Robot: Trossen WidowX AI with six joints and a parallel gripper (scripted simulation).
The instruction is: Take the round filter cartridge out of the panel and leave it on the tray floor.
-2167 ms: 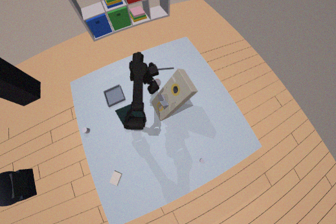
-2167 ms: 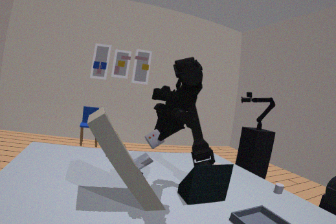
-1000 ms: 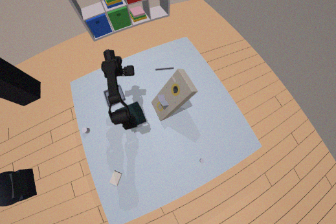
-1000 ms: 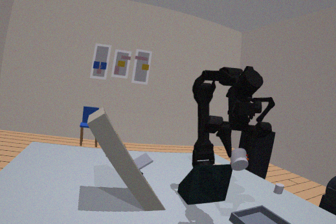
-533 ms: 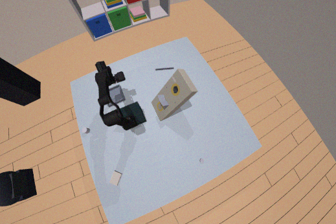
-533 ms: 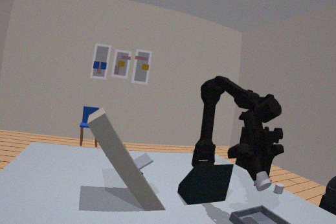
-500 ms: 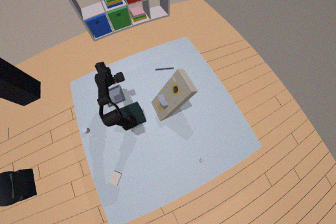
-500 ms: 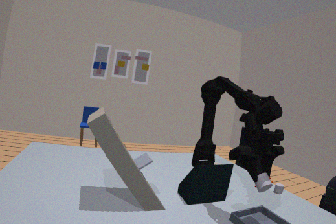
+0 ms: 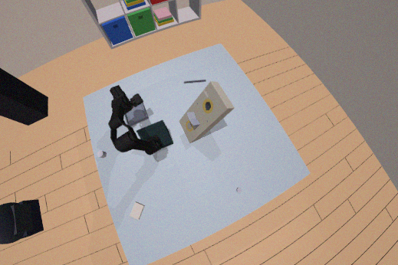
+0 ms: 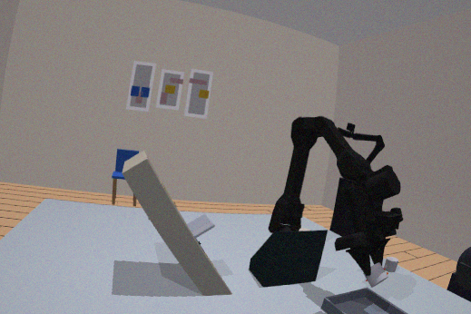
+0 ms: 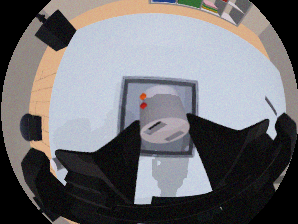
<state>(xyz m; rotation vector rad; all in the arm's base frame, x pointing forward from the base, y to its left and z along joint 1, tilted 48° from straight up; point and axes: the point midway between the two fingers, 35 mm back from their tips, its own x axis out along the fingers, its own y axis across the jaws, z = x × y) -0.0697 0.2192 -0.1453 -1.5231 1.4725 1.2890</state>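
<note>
The round filter cartridge lies right at my gripper tip. Also, from my gripper tip: grey tray: 110 mm below, 10 mm to the left; tan service panel: 400 mm ahead, 260 mm to the right, 30 mm above; pale card: 620 mm to the right, 190 mm behind, 110 mm below.
</note>
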